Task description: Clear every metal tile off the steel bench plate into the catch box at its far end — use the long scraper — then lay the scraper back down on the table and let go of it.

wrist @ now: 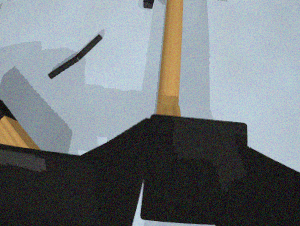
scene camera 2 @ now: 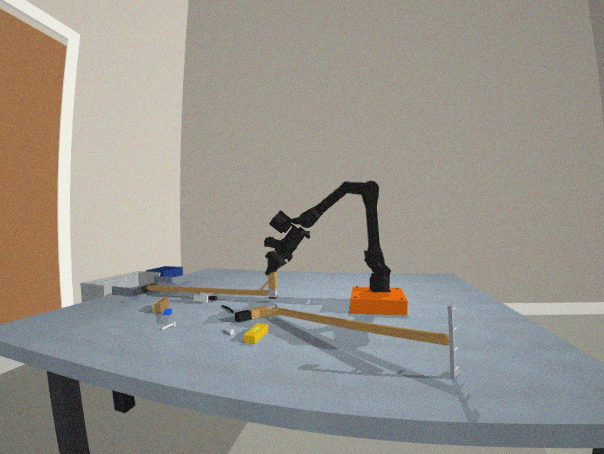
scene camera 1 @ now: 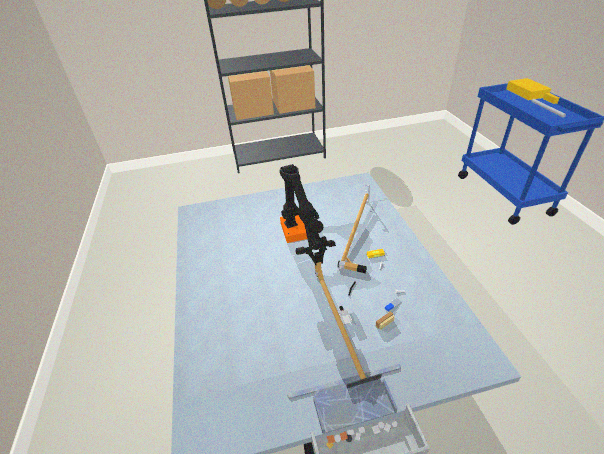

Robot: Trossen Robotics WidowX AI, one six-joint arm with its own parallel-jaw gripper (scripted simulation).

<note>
The pictures show: my gripper and a long scraper.
My gripper shows as well in the wrist view.
</note>
